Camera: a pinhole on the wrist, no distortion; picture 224 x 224 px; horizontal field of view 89.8 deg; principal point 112.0 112.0 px. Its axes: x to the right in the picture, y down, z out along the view. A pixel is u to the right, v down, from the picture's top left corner.
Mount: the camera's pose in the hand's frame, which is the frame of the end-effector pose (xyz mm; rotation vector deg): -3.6 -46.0 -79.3 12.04 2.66 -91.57
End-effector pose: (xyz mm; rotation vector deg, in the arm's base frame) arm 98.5 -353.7 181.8 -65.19 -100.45 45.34
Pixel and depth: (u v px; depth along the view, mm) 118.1 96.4 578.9
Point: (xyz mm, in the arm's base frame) -366.2 -573.9 78.9
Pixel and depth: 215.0 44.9 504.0
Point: -319.5 -923.6 418.1
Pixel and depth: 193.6 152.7 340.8
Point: -251.4 -425.7 410.1
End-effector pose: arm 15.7 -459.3 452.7 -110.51 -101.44 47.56
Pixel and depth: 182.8 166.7 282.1
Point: -306.6 -347.2 476.0
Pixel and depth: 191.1 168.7 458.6
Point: -541.2 -271.7 458.7
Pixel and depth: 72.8 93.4 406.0
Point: -183.5 -606.7 199.2
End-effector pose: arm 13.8 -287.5 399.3 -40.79 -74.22 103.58
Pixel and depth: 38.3 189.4 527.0
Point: -629.8 -328.2 385.3
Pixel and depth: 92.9 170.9 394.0
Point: -329.8 -313.9 557.3
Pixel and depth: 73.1 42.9 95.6
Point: 47.9 -350.4 428.6
